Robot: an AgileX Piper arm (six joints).
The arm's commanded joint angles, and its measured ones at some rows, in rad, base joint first. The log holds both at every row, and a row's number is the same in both.
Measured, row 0:
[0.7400 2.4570 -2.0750 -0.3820 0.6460 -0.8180]
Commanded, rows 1 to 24:
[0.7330 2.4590 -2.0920 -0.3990 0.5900 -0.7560]
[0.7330 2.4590 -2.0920 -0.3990 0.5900 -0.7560]
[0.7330 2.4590 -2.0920 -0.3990 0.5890 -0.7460]
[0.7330 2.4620 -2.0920 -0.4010 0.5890 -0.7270]
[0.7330 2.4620 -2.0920 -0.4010 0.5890 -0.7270]
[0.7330 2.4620 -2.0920 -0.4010 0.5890 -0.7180]
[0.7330 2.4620 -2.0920 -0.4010 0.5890 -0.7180]
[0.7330 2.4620 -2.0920 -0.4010 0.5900 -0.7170]
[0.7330 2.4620 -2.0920 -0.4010 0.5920 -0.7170]
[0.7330 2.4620 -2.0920 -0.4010 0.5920 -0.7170]
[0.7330 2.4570 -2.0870 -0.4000 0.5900 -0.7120]
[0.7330 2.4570 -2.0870 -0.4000 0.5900 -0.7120]
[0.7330 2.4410 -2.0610 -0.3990 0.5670 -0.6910]
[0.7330 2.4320 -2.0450 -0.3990 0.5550 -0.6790]
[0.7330 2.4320 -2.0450 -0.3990 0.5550 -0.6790]
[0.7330 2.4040 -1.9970 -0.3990 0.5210 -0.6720]
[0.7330 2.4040 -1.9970 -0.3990 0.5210 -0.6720]
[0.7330 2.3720 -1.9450 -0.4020 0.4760 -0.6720]
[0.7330 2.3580 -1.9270 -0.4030 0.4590 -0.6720]
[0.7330 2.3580 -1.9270 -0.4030 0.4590 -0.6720]
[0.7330 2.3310 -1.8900 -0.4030 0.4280 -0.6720]
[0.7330 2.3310 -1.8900 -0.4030 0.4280 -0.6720]
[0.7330 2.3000 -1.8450 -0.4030 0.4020 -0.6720]
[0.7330 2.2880 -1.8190 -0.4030 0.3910 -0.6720]
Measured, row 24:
[0.7400 2.3160 -1.8520 -0.3950 0.4210 -0.6810]
